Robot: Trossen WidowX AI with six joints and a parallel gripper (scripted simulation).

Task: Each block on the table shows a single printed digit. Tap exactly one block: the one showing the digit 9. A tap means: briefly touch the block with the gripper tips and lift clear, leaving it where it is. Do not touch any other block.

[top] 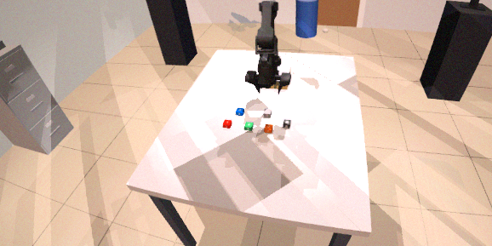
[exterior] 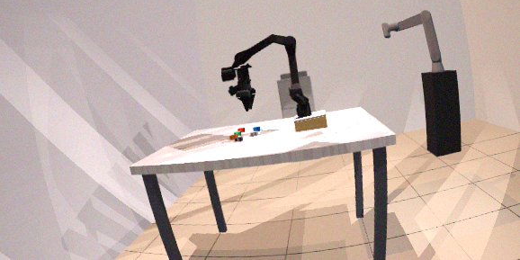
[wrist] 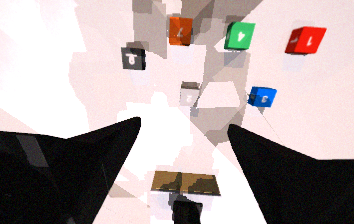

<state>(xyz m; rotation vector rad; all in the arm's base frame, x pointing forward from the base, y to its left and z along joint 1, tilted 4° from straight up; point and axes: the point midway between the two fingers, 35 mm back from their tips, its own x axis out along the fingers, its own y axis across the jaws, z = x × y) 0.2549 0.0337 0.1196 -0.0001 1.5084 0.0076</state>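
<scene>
The black block lies 50 mm ahead of my gripper tip, 90 mm to the left of it and 120 mm below it. From my gripper tip the other things lie so: orange block (90 mm ahead, 10 mm to the left, 120 mm below); then grey block (10 mm to the right, 120 mm below); then green block (100 mm ahead, 80 mm to the right, 120 mm below).
</scene>
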